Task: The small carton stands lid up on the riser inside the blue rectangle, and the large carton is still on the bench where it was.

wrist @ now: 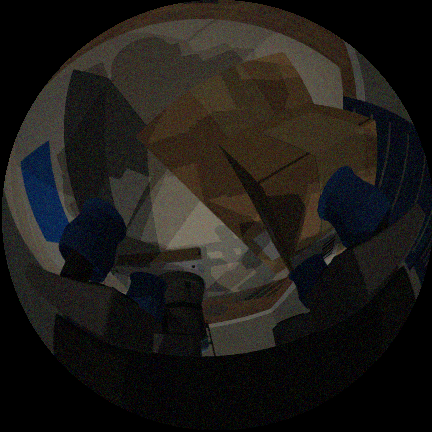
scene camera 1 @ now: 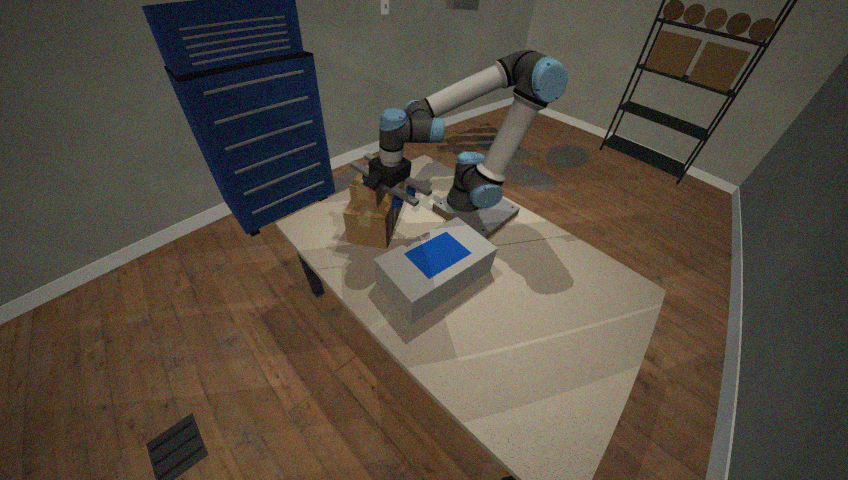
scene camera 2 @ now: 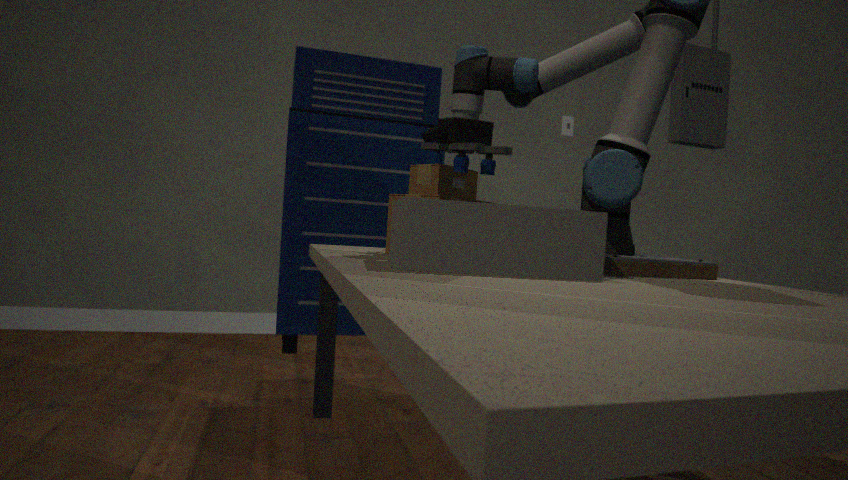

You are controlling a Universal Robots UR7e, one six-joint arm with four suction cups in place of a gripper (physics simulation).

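Pixels of known places: hand at its tool point: (wrist: 222, 249) (scene camera 2: 460, 171); arm's base at its link origin: (wrist: 178, 283) (scene camera 1: 463, 201).
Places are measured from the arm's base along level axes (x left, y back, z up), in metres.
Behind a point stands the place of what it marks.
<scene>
The small carton (scene camera 1: 362, 191) @[x -0.203, y -0.400, z 0.174 m] (scene camera 2: 435, 182) @[x -0.166, y -0.385, z 0.142 m] (wrist: 282, 144) @[x -0.179, y -0.390, z 0.166 m] sits on top of the large carton (scene camera 1: 367, 230) @[x -0.157, y -0.438, z 0.042 m] at the far left of the bench (scene camera 1: 534, 358) @[x 0.536, y -0.473, z -0.040 m] (scene camera 2: 594, 358) @[x 0.709, y -0.682, z -0.040 m]. My suction tool (scene camera 1: 388, 182) (scene camera 2: 474, 164) @[x -0.206, y -0.260, z 0.188 m] stands right over the small carton. One blue cup (wrist: 354, 205) rests on the carton's top, and the cups on the other side hang past its edge over the bench. The grey riser (scene camera 1: 438, 286) @[x 0.201, y -0.507, z 0.079 m] (scene camera 2: 493, 238) @[x 0.217, y -0.451, z 0.022 m] stands in front of the cartons. Its blue rectangle (scene camera 1: 437, 253) @[x 0.125, y -0.402, z 0.081 m] (wrist: 40, 189) @[x 0.110, y -0.419, z 0.081 m] is bare. In scene camera 2 the riser hides most of the large carton.
A tall blue cabinet (scene camera 1: 254, 119) (scene camera 2: 354, 149) stands close behind the cartons at the bench's left end. The arm's base (scene camera 1: 480, 196) @[x 0.133, y -0.159, z 0.176 m] is just behind the riser. A black shelf rack (scene camera 1: 665, 121) stands at the far right wall.
</scene>
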